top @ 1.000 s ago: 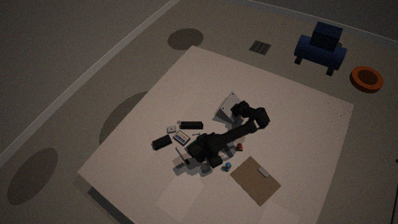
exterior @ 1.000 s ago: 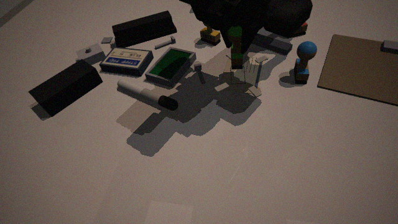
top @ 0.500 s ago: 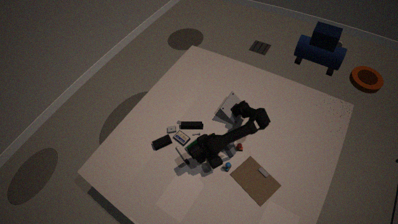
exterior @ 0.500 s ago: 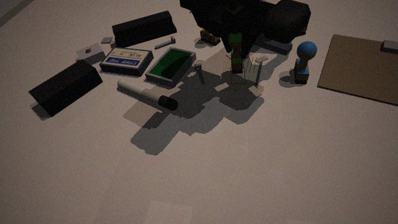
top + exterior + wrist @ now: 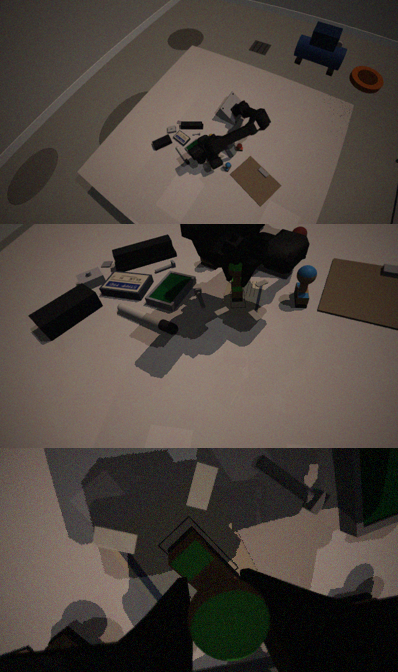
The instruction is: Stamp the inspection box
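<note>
Right now the cream card is 4 cm below my gripper tip, 1 cm to the left of it and 1 cm behind it. The rest, counted from my gripper tip: blue-topped stamp: 11 cm to the left, 2 cm below, 2 cm behind; green-topped stamp: right at my gripper tip; grey bar: 11 cm behind, 3 cm below, 2 cm to the left.
</note>
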